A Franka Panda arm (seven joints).
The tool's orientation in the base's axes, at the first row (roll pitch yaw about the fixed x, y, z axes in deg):
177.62, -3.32, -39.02
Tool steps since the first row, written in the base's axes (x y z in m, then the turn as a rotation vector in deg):
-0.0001, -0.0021, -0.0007, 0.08, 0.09, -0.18
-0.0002, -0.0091, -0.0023, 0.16, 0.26, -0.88
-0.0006, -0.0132, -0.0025, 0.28, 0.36, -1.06
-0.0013, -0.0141, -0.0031, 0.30, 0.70, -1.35
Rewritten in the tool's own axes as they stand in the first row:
0.0012, 0.0017, 0.0008, 0.00, -0.13, 0.17
0.0054, 0.0071, 0.0029, -0.09, -0.34, 0.86
0.0077, 0.0105, 0.0034, -0.07, -0.50, 1.04
0.0077, 0.0116, 0.0040, -0.29, -0.79, 1.30

